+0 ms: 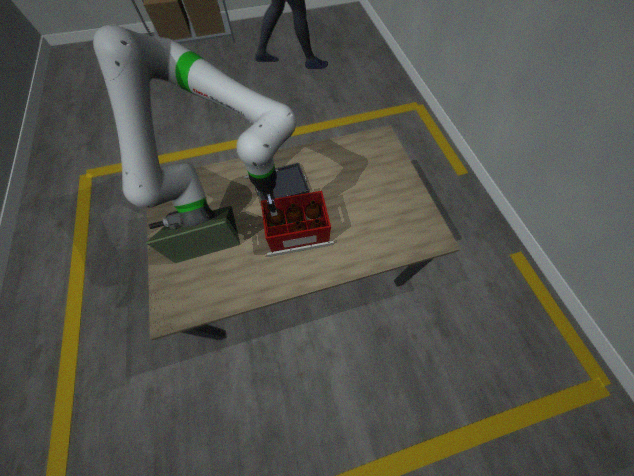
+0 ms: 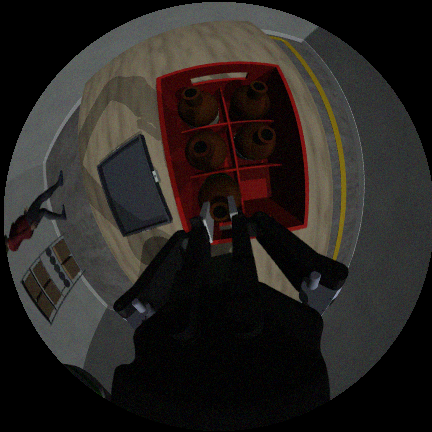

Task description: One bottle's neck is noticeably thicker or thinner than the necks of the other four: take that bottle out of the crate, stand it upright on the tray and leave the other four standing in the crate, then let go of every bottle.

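Pixels of known places: gripper, between the fingertips: point(image 1: 273, 211) point(image 2: 220, 207); arm's base, origin of its link: point(image 1: 198, 220).
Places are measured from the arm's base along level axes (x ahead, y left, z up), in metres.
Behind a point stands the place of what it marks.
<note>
The red crate point(image 1: 298, 240) {x 0.396, y -0.213, z -0.027 m} point(image 2: 170, 165) {x 0.404, y -0.033, z 0.049 m} has six compartments and holds brown bottles upright. My gripper point(image 1: 272, 209) {x 0.327, y -0.075, z 0.032 m} point(image 2: 220, 207) {x 0.327, y -0.075, z 0.032 m} is shut on the neck of a bottle point(image 1: 277, 219) {x 0.333, y -0.104, z 0.009 m} point(image 2: 219, 189) {x 0.349, y -0.080, z 0.019 m}, which is still inside the crate, in the compartment at the end nearest the gripper on the tray side. The other bottles stand in the crate: two more point(image 2: 198, 107) {x 0.488, y -0.086, z 0.001 m} point(image 2: 205, 151) {x 0.407, y -0.078, z 0.037 m} along the tray side and two point(image 2: 250, 102) {x 0.477, y -0.169, z 0.000 m} point(image 2: 255, 142) {x 0.405, y -0.152, z 0.009 m} in the opposite row. The compartment beside the held bottle is empty. The dark tray point(image 1: 307, 181) {x 0.532, y 0.128, z -0.100 m} point(image 2: 120, 220) {x 0.328, y 0.259, z -0.119 m} lies beside the crate. Neck differences are hard to judge.
A green angled block point(image 1: 199, 240) {x -0.002, y -0.108, z 0.016 m} stands on the wooden table point(image 1: 389, 204) {x 0.904, y -0.113, z -0.126 m} left of the crate, around the arm's base. A thin white strip point(image 1: 301, 249) {x 0.402, y -0.225, z -0.107 m} lies along the crate's front. A person point(image 1: 286, 30) point(image 2: 35, 220) is beyond the table, near a shelf with boxes.
</note>
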